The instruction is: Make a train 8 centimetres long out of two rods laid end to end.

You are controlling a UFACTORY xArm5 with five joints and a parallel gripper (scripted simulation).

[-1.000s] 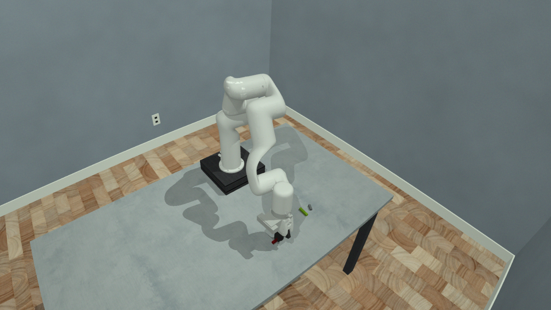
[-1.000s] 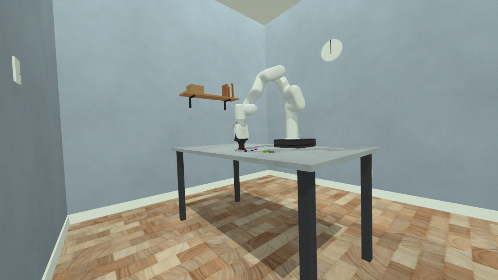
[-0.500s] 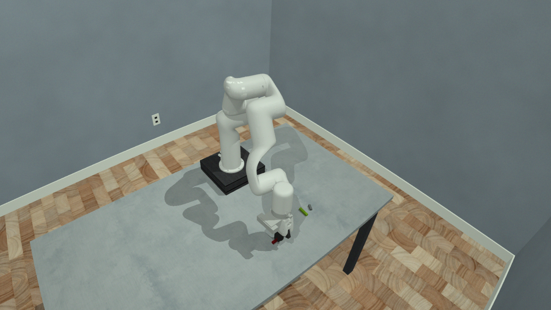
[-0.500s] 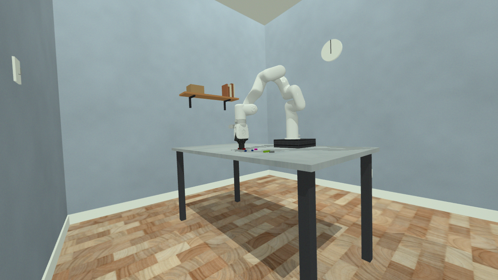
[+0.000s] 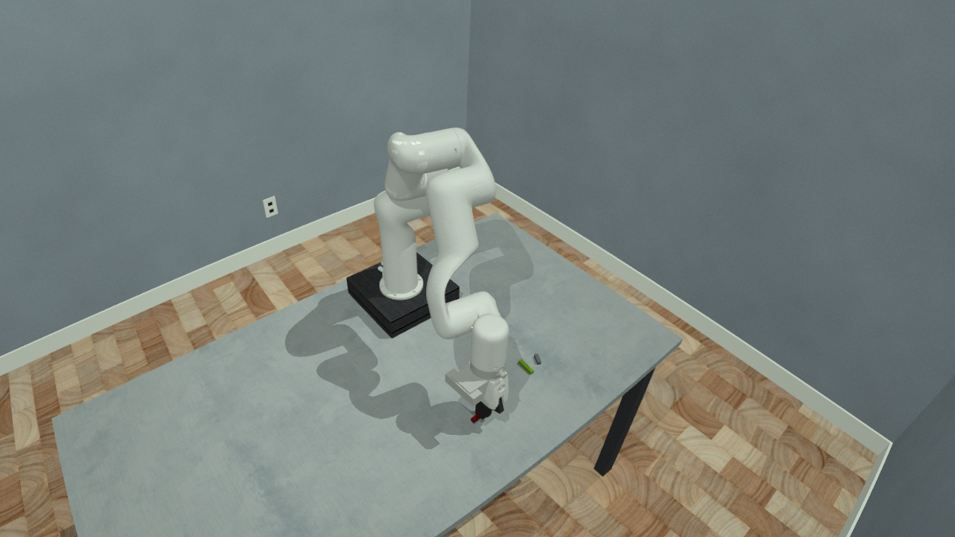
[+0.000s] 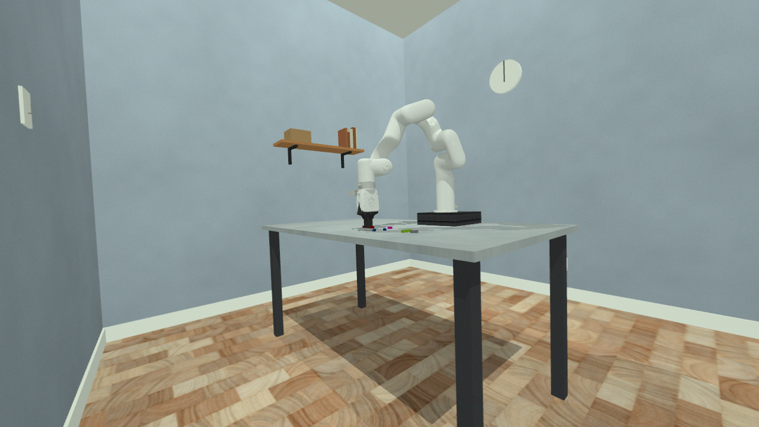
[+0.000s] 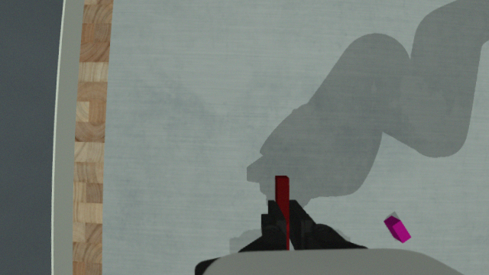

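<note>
The red rod is 20 mm below my hand. The rest, counted from my hand: lime rod (200 mm to the left, 30 mm below, 20 mm behind); magenta rod (110 mm behind, 30 mm to the left, 30 mm below); grey rod (240 mm to the left, 30 mm below, 20 mm behind).
</note>
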